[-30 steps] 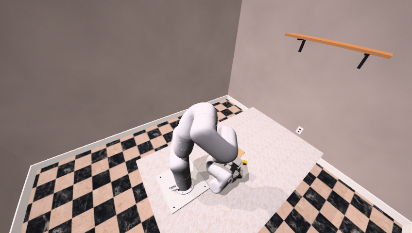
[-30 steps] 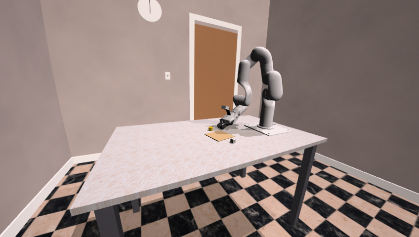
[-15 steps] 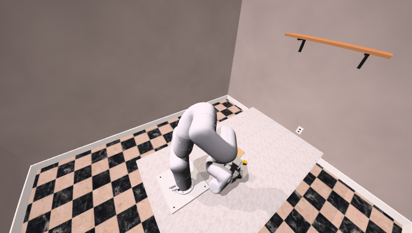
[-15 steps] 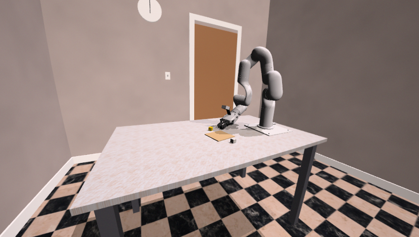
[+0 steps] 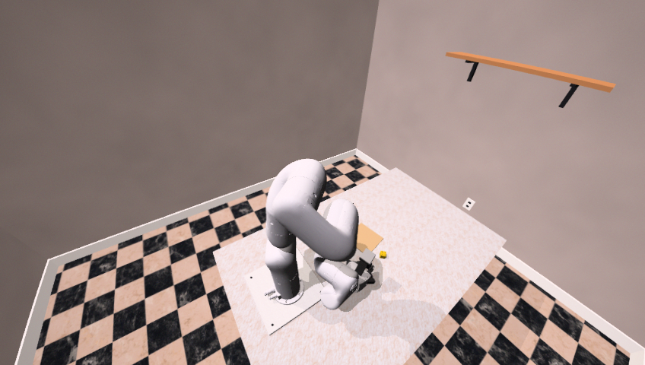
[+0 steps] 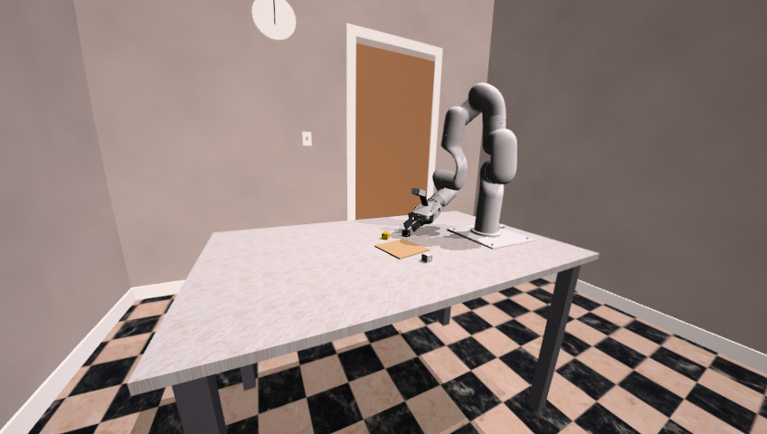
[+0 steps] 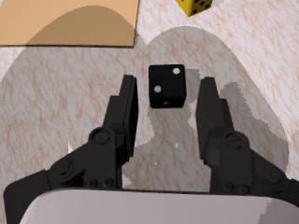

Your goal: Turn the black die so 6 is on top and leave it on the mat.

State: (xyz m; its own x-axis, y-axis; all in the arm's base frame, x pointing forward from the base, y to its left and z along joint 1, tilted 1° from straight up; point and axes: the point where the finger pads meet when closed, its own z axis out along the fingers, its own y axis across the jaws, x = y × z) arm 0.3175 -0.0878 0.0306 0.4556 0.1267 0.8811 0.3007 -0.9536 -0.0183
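My hand is 3 cm short of the black die, 1 cm to the right of it and 3 cm above it. From my hand the other things lie so: white die (8 cm ahead, 26 cm to the left, 3 cm below); tan mat (11 cm ahead, 14 cm to the left, 4 cm below); yellow die (12 cm ahead, 2 cm to the left, 3 cm below).
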